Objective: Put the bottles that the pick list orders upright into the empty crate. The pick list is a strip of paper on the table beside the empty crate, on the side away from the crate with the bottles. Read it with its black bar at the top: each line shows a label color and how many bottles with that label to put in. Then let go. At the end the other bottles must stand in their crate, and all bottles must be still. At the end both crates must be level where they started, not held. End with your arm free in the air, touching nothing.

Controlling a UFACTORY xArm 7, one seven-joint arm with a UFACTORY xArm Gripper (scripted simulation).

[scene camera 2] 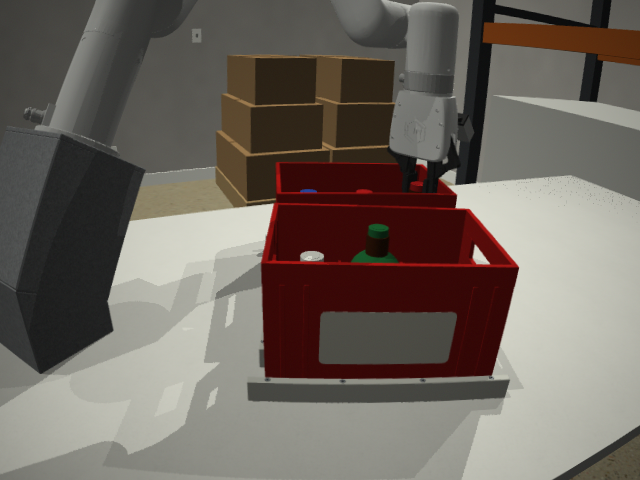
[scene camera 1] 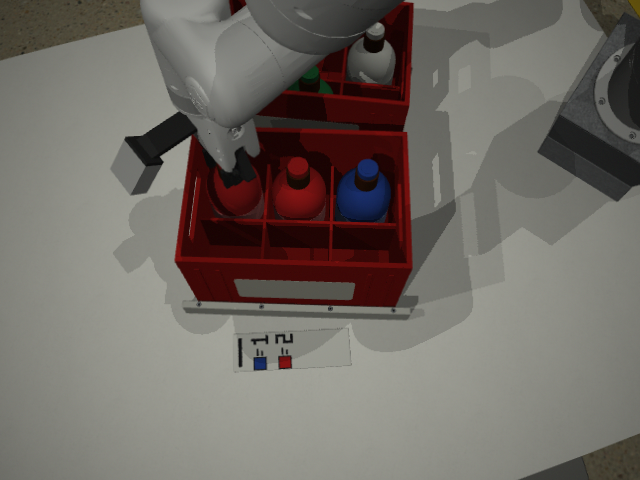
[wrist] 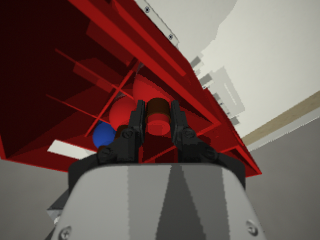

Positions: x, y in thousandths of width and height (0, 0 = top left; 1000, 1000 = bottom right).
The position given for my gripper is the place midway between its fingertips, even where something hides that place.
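Note:
My gripper (scene camera 1: 355, 357), (scene camera 2: 654, 414), (wrist: 492, 456). Blue bottle (scene camera 1: 565, 409). Green bottle (scene camera 2: 590, 497). Grey rail (scene camera 1: 324, 641).

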